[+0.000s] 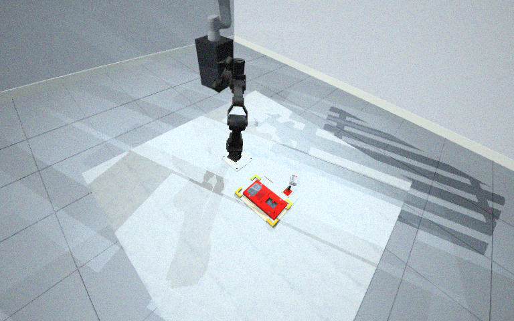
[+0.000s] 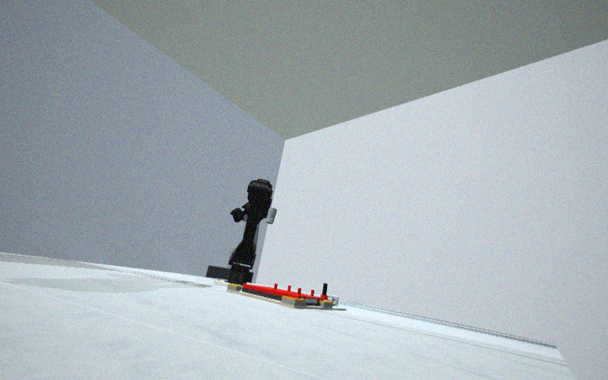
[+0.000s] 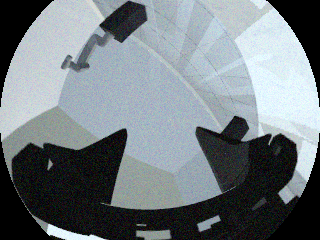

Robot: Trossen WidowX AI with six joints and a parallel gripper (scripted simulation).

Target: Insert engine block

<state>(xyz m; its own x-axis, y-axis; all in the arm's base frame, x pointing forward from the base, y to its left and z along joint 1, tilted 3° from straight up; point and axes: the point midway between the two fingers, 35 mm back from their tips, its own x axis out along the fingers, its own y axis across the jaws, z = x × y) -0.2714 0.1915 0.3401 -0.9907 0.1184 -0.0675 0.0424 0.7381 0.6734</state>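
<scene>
Now: gripper tip 65 cm short of the grey engine block, 34 cm above it and 16 cm to the left of it.
</scene>
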